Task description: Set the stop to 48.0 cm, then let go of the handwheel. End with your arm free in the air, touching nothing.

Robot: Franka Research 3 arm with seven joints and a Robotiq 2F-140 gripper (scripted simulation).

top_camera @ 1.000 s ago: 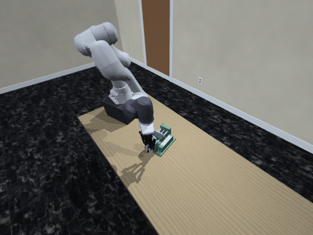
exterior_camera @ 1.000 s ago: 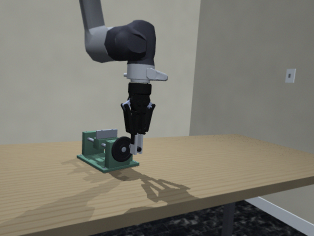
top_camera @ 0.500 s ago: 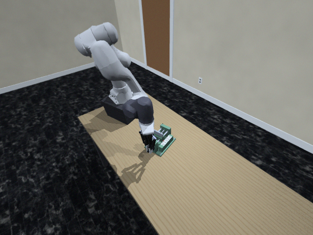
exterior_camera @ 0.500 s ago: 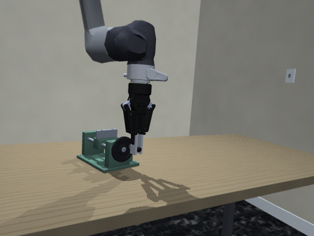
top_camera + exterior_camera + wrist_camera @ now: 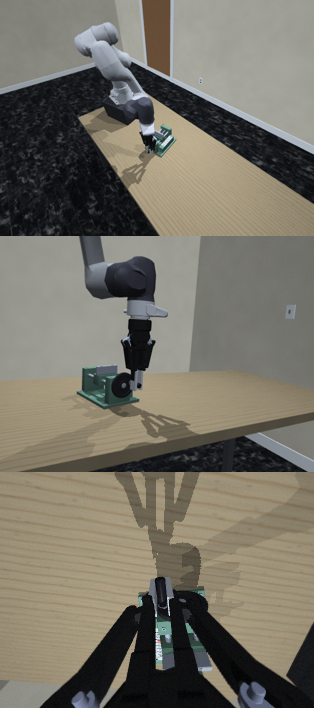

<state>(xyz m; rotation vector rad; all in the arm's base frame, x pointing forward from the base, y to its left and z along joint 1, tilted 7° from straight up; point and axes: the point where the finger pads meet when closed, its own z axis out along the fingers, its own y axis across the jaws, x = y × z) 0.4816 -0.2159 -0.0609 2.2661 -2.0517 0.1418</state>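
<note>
Now: the black handwheel 20 mm to the left of my hand, 20 mm below it and 10 mm behind it. The rest, counted from my hand: stop block: 140 mm to the left, 30 mm behind, 10 mm below.
</note>
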